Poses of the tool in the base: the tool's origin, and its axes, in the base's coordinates. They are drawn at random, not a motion.
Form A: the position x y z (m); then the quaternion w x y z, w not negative.
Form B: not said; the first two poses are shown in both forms.
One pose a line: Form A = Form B
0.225 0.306 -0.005 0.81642 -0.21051 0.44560 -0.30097 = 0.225 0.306 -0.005 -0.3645 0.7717 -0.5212 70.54
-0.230 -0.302 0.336 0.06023 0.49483 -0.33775 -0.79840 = -0.230 -0.302 0.336 0.4957 -0.3384 -0.7999 173.09
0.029 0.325 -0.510 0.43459 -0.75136 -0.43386 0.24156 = 0.029 0.325 -0.510 -0.8343 -0.4817 0.2682 128.48
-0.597 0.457 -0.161 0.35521 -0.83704 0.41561 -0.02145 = -0.597 0.457 -0.161 -0.8954 0.4446 -0.0229 138.39
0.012 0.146 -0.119 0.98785 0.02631 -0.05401 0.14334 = 0.012 0.146 -0.119 0.1693 -0.3475 0.9223 17.88
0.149 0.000 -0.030 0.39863 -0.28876 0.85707 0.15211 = 0.149 0.000 -0.030 -0.3149 0.9345 0.1659 133.01
